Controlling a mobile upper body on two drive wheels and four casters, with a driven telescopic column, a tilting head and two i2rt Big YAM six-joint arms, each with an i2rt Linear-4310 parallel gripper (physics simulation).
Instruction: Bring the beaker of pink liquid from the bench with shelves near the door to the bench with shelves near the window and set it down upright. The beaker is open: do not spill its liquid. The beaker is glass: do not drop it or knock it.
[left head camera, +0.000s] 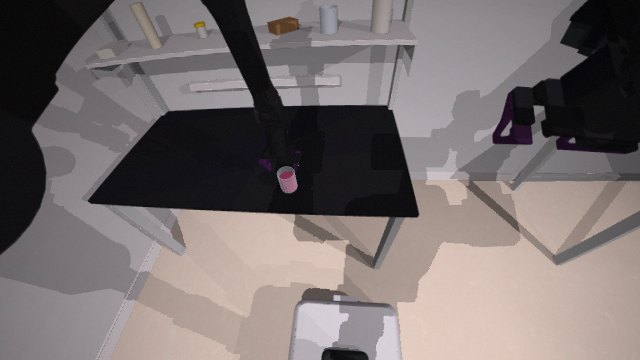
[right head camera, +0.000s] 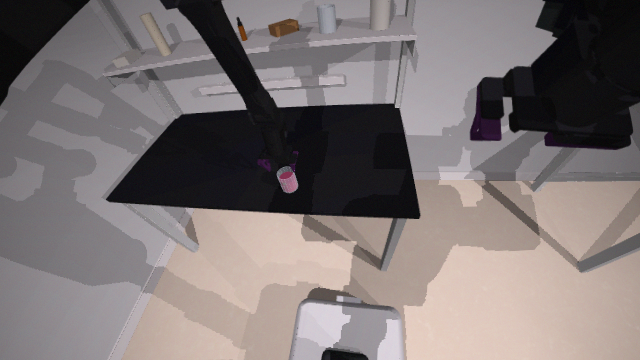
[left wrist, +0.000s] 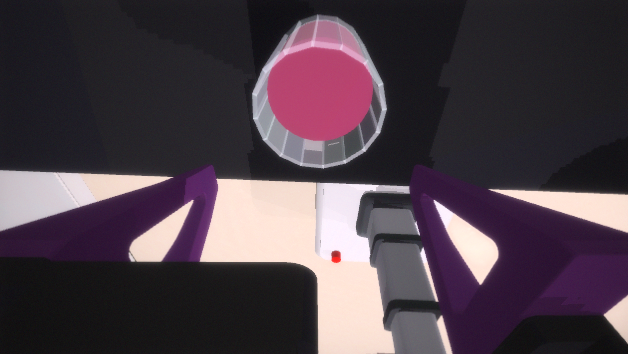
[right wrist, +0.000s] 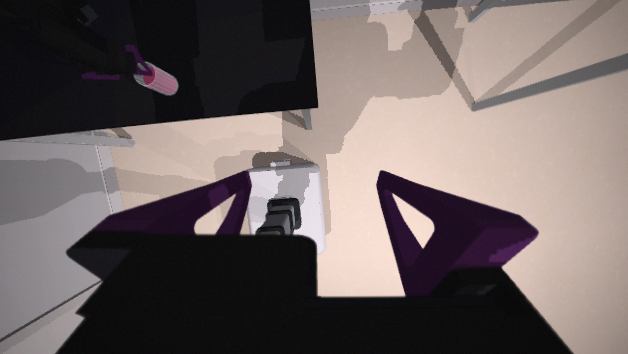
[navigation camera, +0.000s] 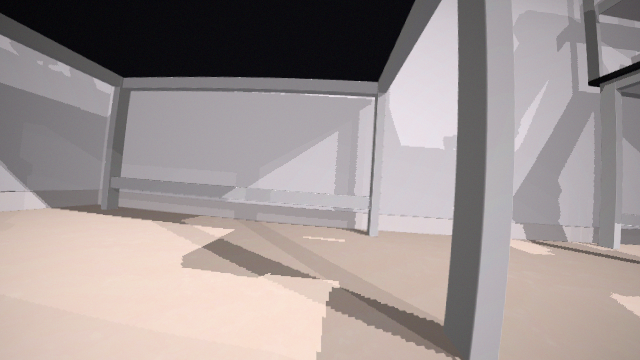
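The glass beaker of pink liquid (left head camera: 287, 181) (right head camera: 288, 181) (left wrist: 320, 95) (right wrist: 157, 80) stands upright near the front edge of the black bench top (left head camera: 360, 190) (right head camera: 360, 195) (left wrist: 75, 115) (right wrist: 240, 75). My left gripper (left head camera: 281, 162) (right head camera: 280, 162) (left wrist: 313, 175) is open just behind the beaker in the head views, with its fingertips spread wider than the glass. In the left wrist view the beaker lies beyond the fingertips, not between them. My right gripper (left head camera: 537, 142) (right head camera: 522, 140) (right wrist: 314, 177) is open and empty, off to the right of the bench. I cannot tell which bench is by the window.
A shelf (left head camera: 240, 49) (right head camera: 240, 51) above the bench holds a brown box (left head camera: 283, 25) (right head camera: 283, 28), a light blue cylinder (left head camera: 328, 19) (right head camera: 327, 19) and other items. My white base (left head camera: 320, 325) (right head camera: 320, 325) stands before the bench. A grey bench leg (navigation camera: 480, 175) rises close by. Another bench frame (left head camera: 595, 245) is at the right.
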